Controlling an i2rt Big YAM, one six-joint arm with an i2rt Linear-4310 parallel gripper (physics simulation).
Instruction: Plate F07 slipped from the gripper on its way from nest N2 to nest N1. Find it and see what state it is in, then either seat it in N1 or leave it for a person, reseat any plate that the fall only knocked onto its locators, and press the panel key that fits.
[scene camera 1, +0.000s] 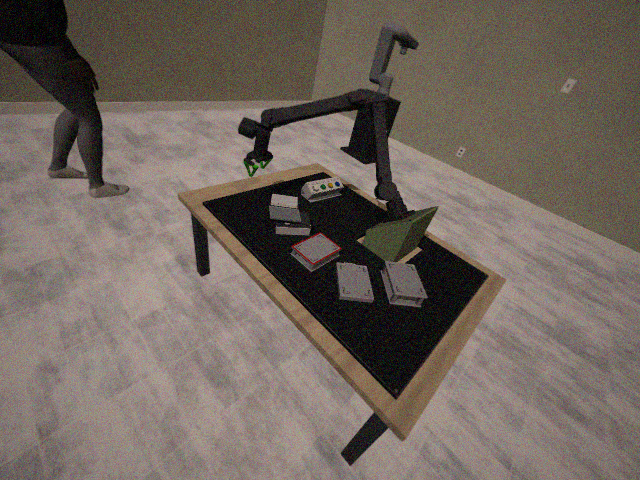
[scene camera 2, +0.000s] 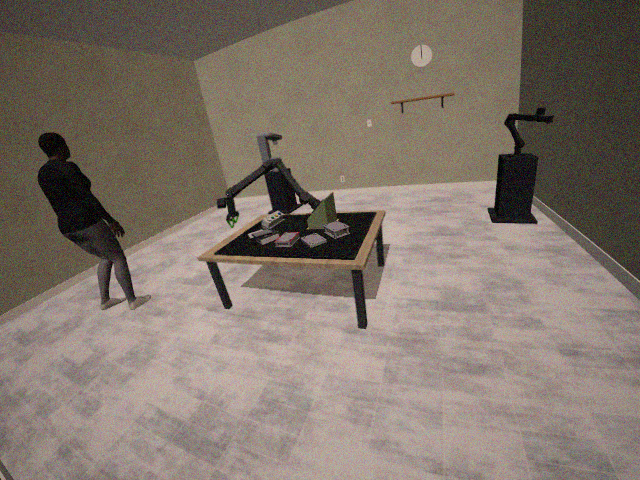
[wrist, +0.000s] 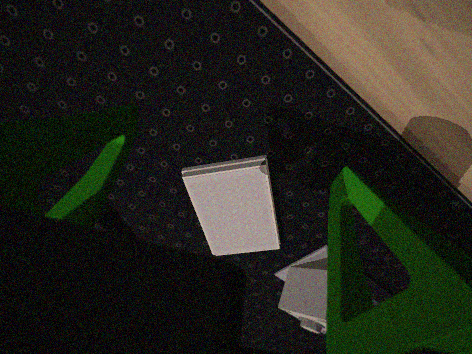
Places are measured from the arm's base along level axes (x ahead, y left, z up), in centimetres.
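Pixels of known places: gripper, fingertip midpoint: (scene camera 1: 256, 172) (scene camera 2: 234, 225) (wrist: 242, 147); arm's base at its link origin: (scene camera 1: 399, 218) (scene camera 2: 318, 207).
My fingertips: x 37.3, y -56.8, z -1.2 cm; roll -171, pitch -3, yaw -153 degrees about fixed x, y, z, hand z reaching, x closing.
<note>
For each thing: its top centre in the pictures, then the offset to it from my fingertips. "pt": a spot on its surface instead. Level surfaces: height alone.
- pale rectangular block at its top centre: (wrist: 235, 217) (scene camera 1: 284, 199) dx -9.8, dy +11.2, dz -10.4 cm
- grey angular piece at a spot on its surface: (wrist: 302, 290) pt dx -22.1, dy +12.5, dz -7.5 cm
- pale-topped grey piece at a spot on its surface: (scene camera 1: 283, 200) pt dx -8.8, dy +11.6, dz -10.4 cm
- lower grey piece at a spot on its surface: (scene camera 1: 293, 226) pt dx +1.8, dy +34.6, dz -6.8 cm
- red-outlined plate at its top centre: (scene camera 1: 317, 246) (scene camera 2: 286, 236) dx +0.1, dy +48.6, dz -7.2 cm
- low grey plate at its top centre: (scene camera 1: 354, 278) (scene camera 2: 312, 237) dx -3.0, dy +67.4, dz -9.1 cm
- taller grey plate stack at its top centre: (scene camera 1: 405, 277) (scene camera 2: 335, 225) dx -17.8, dy +78.3, dz -5.6 cm
- key panel at its top centre: (scene camera 1: 324, 180) (scene camera 2: 271, 214) dx -33.1, dy +12.3, dz -3.4 cm
- wood-rimmed table at its surface level: dz -13.1 cm
My gripper (scene camera 1: 260, 167) (scene camera 2: 233, 221) (wrist: 242, 147) is open and empty, above the table's left end. A pale rectangular block (wrist: 232, 212) lies below and between the fingers in the wrist view; a grey angular piece (wrist: 302, 290) is partly hidden by the right finger. In scene camera 1, a pale-topped grey piece (scene camera 1: 283, 200) overlaps a lower grey piece (scene camera 1: 293, 228). A red-outlined plate (scene camera 1: 316, 249) (scene camera 2: 286, 238), a low grey plate (scene camera 1: 354, 281) (scene camera 2: 313, 239) and a taller grey plate stack (scene camera 1: 404, 281) (scene camera 2: 337, 229) stand apart. The key panel (scene camera 1: 323, 189) (scene camera 2: 272, 220) is at the back. Plate and nest labels are unreadable.
A green wedge-shaped block (scene camera 1: 398, 238) (scene camera 2: 322, 212) stands near the arm's base. The wood-rimmed table (scene camera 1: 449, 356) (scene camera 2: 289, 261) has a black mat. A person (scene camera 1: 77, 93) (scene camera 2: 77, 201) stands left of it. A black pedestal with a grey arm (scene camera 1: 382, 54) stands behind; another black pedestal (scene camera 2: 515, 180) stands far right.
</note>
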